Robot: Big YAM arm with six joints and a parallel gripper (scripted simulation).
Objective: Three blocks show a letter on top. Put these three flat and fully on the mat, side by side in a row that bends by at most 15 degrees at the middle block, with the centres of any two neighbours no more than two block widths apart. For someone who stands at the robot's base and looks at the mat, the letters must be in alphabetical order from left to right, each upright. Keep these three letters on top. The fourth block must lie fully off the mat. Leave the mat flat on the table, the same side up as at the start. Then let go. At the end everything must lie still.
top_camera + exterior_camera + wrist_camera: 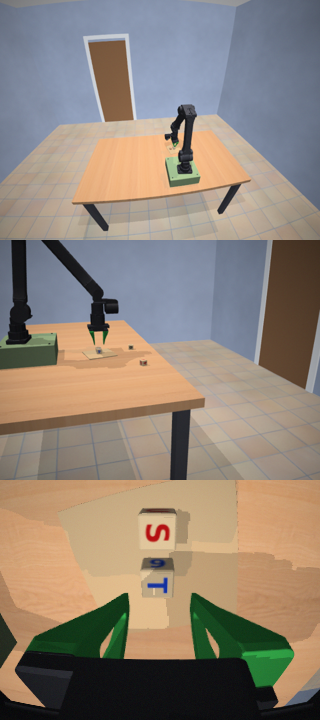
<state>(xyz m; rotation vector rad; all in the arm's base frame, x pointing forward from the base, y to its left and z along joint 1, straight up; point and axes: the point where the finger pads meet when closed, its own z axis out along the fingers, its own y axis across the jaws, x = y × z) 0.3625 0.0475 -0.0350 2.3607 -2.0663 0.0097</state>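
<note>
Now: hand 60 mm above the tan mat.
</note>
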